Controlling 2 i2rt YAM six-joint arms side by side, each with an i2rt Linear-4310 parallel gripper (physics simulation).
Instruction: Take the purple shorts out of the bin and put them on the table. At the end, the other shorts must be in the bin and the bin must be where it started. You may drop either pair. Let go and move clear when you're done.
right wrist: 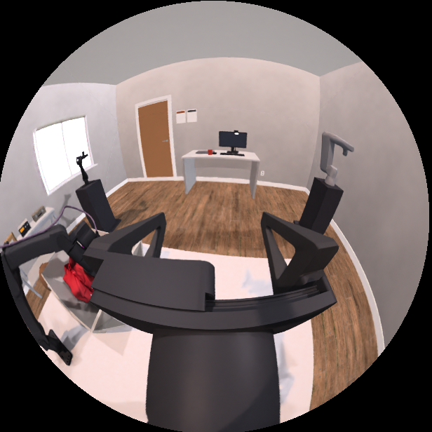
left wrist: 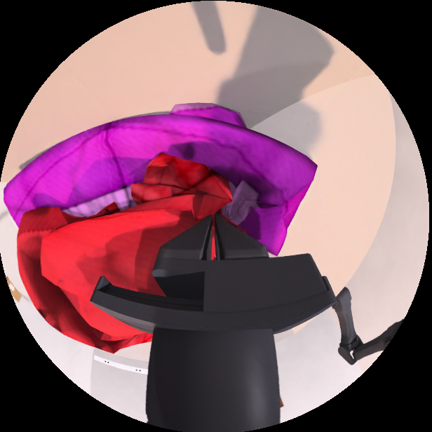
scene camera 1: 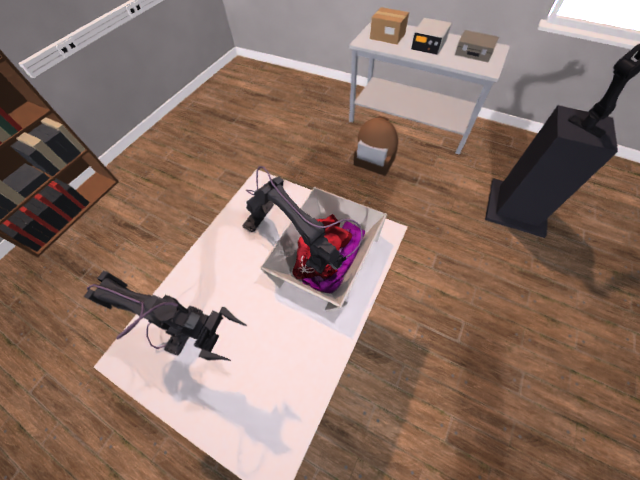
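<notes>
The bin stands on the white table. Purple shorts lie in it along the far wall in the left wrist view. Red shorts lie crumpled beside and partly over them. My left gripper is down in the bin with its fingers together; a strip of red cloth shows pinched between them. Its fingertips are hidden in scene camera 1. My right gripper is open and empty, above the table away from the bin.
The bin's upright walls surround the left gripper. A dark pedestal with a small arm, a workbench with boxes, and a brown rounded object stand on the floor beyond the table. A bookshelf is at the picture's left.
</notes>
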